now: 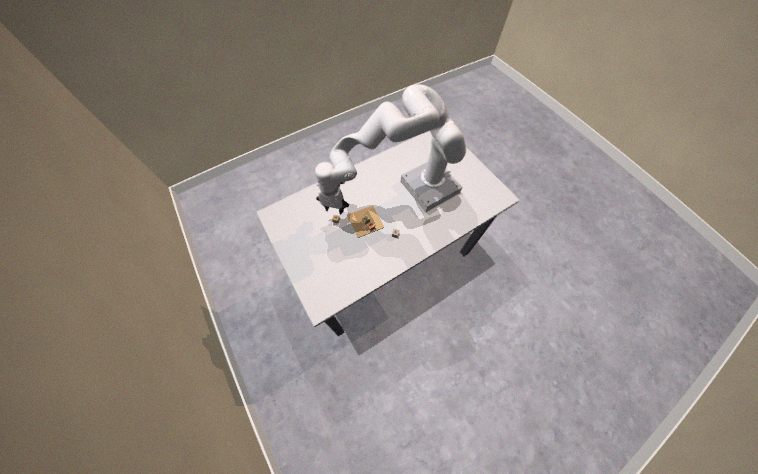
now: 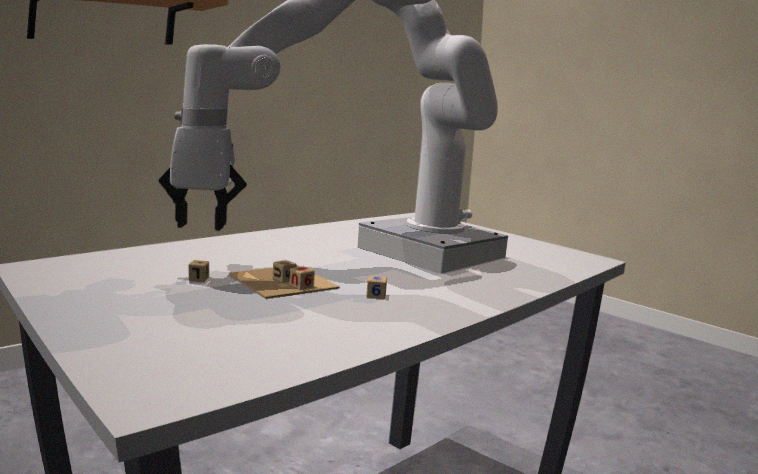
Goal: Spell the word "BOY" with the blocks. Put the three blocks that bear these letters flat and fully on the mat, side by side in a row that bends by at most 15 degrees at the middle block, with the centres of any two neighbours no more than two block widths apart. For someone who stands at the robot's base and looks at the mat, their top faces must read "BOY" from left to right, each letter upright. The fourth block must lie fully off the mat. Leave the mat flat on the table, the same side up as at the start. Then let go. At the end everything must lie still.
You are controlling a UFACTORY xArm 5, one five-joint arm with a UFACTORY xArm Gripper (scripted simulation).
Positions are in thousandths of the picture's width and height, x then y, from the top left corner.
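Note:
Image 2: my gripper (image 2: 265, 480), tan mat (image 2: 345, 594).

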